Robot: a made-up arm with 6 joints. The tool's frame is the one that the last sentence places. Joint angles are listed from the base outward.
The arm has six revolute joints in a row. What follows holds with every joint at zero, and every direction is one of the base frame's. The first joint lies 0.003 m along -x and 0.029 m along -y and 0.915 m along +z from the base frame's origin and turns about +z. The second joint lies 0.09 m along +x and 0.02 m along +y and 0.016 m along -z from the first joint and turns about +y. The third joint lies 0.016 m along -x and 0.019 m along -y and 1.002 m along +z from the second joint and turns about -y. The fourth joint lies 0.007 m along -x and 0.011 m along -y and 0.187 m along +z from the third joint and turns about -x. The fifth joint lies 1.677 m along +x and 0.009 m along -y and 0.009 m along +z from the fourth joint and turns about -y. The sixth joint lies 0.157 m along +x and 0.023 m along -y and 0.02 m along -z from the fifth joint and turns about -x. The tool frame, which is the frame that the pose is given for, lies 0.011 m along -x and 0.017 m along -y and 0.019 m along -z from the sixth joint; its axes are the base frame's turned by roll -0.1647, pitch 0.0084 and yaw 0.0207 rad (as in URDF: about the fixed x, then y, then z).
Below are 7 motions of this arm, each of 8 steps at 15 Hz.
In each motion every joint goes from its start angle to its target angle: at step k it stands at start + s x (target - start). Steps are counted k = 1, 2, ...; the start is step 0. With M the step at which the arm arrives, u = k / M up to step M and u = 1 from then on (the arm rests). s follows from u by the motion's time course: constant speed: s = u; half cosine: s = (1 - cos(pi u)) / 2; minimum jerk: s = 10 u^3 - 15 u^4 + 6 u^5.
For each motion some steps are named. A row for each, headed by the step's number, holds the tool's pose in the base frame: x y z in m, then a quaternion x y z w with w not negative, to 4 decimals.
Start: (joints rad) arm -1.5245 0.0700 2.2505 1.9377 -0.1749 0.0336
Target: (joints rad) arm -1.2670 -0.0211 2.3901 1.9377 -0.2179 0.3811
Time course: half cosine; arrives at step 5
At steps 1, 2, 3, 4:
1: -0.1259 1.1012 3.2087 0.5110 0.0489 0.7813 0.3550
2: -0.2108 1.1871 3.1329 0.4763 0.0537 0.7986 0.3640
3: -0.3301 1.2776 3.0329 0.4307 0.0562 0.8212 0.3702
4: -0.4364 1.3368 2.9473 0.3919 0.0553 0.8401 0.3710

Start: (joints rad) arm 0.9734 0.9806 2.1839 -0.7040 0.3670 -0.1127
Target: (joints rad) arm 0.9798 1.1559 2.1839 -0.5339 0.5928 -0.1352
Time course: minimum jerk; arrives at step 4
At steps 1, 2, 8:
1: 0.8604 1.1296 3.2087 0.5673 -0.4600 0.4221 0.5371
2: 0.9443 1.2459 3.1136 0.5580 -0.4792 0.3939 0.5513
8: 1.0407 1.3854 2.9804 0.5414 -0.5054 0.3632 0.5653

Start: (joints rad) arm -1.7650 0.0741 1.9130 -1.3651 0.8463 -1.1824
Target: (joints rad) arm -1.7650 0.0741 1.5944 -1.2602 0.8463 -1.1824
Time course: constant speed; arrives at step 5
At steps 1, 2, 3, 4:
1: -0.0262 0.3831 3.6230 -0.0438 -0.7830 0.4668 0.4088
2: -0.0472 0.2762 3.6541 -0.0429 -0.7997 0.4378 0.4086
3: -0.0685 0.1676 3.6784 -0.0417 -0.8154 0.4081 0.4085
4: -0.0900 0.0576 3.6956 -0.0402 -0.8299 0.3779 0.4084

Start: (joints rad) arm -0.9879 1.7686 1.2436 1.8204 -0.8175 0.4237
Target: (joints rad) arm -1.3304 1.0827 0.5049 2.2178 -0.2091 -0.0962
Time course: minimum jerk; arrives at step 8
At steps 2, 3, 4, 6, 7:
2: 1.3333 -2.4201 0.1351 -0.5912 0.7669 -0.1147 0.2218
3: 1.2072 -2.4980 0.2342 -0.6015 0.7485 -0.1199 0.2519
4: 1.0266 -2.5679 0.3613 -0.6087 0.7266 -0.1200 0.2952
6: 0.6832 -2.5957 0.5680 -0.6006 0.6954 -0.1051 0.3805
7: 0.6060 -2.5851 0.6091 -0.5947 0.6899 -0.0997 0.4005

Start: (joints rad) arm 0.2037 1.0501 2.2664 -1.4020 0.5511 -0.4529
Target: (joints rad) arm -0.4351 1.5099 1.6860 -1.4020 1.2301 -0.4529
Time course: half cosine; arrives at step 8
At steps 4, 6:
4: 2.2871 -0.4056 2.4799 0.6729 -0.5946 -0.0027 0.4400
6: 2.4998 -1.0640 1.7748 0.5614 -0.6512 -0.2486 0.4460

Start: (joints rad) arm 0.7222 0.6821 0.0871 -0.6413 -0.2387 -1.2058
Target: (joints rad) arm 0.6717 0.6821 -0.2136 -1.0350 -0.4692 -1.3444
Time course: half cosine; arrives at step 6
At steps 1, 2, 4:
1: 1.6787 1.4649 0.7462 0.5585 0.5393 -0.0222 0.6298
2: 1.6432 1.4183 0.6639 0.5717 0.5648 -0.0713 0.5908
4: 1.5279 1.2840 0.4618 0.6001 0.6132 -0.2040 0.4715

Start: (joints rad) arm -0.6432 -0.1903 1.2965 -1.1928 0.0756 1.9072
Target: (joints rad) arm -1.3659 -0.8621 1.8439 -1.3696 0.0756 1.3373
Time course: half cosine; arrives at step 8
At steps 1, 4, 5, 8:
1: -0.2085 0.0743 3.6942 -0.4673 -0.4994 -0.5075 0.5241
4: -0.8228 1.1832 3.2558 -0.4911 -0.6850 -0.4361 0.3153
5: -0.8202 1.6696 2.9048 -0.5269 -0.7344 -0.3592 0.2324
8: -0.5204 2.2996 2.1819 -0.6057 -0.7632 -0.1894 0.1214

